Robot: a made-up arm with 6 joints.
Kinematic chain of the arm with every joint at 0, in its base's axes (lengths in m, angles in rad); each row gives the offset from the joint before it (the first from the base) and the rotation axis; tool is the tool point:
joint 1: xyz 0 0 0.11 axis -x
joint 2: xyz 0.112 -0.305 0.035 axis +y
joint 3: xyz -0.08 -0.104 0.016 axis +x
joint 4: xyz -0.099 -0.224 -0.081 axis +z
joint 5: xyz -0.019 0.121 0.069 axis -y
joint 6: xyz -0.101 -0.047 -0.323 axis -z
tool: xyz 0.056 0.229 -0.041
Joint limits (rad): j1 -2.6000..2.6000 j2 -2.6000..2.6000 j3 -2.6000..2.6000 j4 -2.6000..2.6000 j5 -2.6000..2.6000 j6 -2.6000..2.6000
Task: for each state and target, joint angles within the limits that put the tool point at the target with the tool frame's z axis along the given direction. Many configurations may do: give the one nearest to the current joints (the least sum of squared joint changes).
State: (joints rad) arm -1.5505 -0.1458 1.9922 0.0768 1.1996 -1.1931
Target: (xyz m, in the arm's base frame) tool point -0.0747 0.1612 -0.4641 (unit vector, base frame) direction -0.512 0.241 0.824
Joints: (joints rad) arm -2.0824 -0.6690 2.6000 0.6535 1.7409 -0.3201
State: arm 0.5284 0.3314 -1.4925 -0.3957 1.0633 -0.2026
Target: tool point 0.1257 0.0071 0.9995 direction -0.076 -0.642 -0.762
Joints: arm 1.1308 -0.3329 -1.6145 -1.1455 1.1015 -0.9638
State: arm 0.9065 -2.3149 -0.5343 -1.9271 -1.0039 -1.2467
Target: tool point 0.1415 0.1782 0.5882 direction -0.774 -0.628 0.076
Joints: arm 1.2636 -1.8765 -0.3703 -2.0737 -0.7153 -0.9737
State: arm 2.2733 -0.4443 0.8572 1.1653 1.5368 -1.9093
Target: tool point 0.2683 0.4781 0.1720 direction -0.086 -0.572 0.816
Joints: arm 2.6000 -0.4765 0.5623 0.6336 2.4201 -2.3654
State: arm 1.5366 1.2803 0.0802 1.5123 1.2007 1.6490
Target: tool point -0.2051 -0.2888 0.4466 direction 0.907 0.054 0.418
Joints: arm 0.6756 1.3387 -0.0684 1.1092 0.3237 1.4611
